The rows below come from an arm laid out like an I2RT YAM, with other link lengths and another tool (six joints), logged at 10 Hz.
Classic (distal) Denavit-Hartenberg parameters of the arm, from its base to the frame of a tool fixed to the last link. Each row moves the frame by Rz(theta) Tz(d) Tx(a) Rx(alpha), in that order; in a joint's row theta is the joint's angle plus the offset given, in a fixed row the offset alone. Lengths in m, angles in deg.
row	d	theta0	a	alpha
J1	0.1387	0	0.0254	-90
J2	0	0	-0.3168	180
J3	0	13.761	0.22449	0
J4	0.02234	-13.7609	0.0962	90
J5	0.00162	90	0	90
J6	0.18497	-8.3	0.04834	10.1
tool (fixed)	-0.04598	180	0	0
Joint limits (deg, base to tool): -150..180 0..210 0..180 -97..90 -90..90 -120..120
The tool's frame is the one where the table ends.
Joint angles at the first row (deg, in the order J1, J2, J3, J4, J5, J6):
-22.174, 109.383, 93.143, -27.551, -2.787, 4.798
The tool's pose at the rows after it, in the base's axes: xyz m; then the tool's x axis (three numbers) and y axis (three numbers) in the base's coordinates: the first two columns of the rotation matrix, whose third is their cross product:
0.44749 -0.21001 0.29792 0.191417 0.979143 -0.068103 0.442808 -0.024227 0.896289
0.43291 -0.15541 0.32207 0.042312 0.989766 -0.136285 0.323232 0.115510 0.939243
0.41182 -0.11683 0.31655 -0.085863 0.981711 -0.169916 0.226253 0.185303 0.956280
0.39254 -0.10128 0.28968 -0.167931 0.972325 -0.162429 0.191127 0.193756 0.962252
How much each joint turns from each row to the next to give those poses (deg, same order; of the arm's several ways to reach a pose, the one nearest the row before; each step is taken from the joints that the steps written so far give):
4.436, -10.273, -10.382, 7.782, -0.306, -3.585
5.356, -9.770, -12.131, 10.010, -1.902, -4.524
3.016, -7.147, -12.501, 9.791, -4.174, -3.148
-0.086, -3.300, -10.427, 7.849, -4.961, -1.376

